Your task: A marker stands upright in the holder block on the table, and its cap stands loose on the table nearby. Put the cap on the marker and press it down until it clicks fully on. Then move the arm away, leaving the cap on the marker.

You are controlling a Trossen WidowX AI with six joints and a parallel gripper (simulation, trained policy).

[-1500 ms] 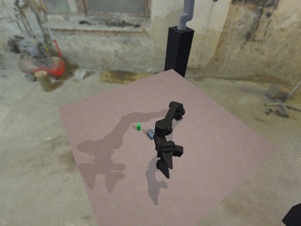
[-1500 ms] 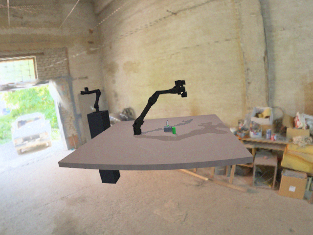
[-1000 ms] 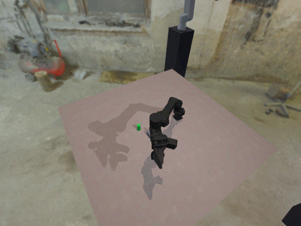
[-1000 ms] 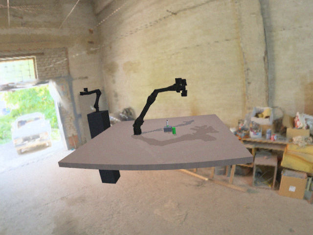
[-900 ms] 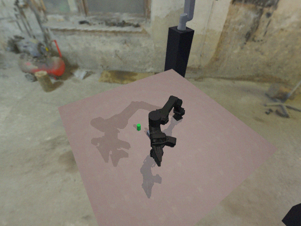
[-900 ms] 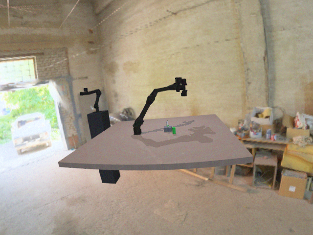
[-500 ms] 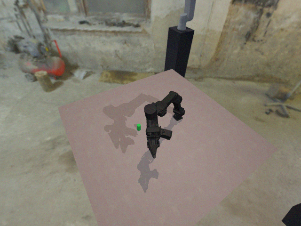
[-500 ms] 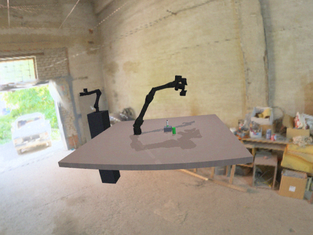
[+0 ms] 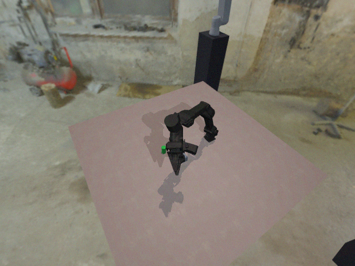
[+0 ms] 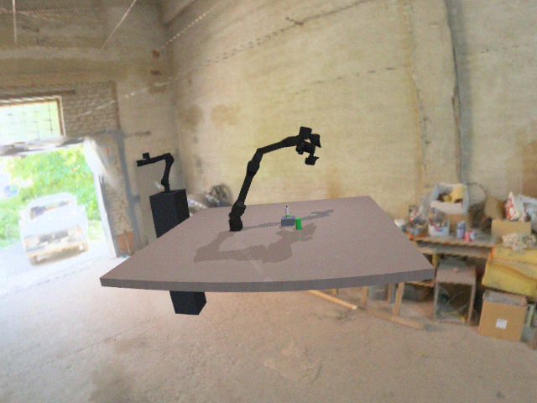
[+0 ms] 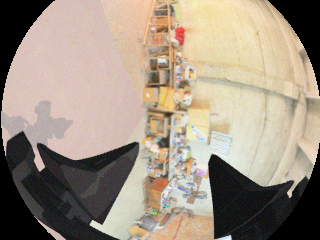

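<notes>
Now: gripper tip 360 mm to the left of the green cap, 330 mm above it and 140 mm past it. The rest, counted from my gripper tip: grey holder block (340 mm below, 260 mm to the right, 210 mm behind).
</notes>
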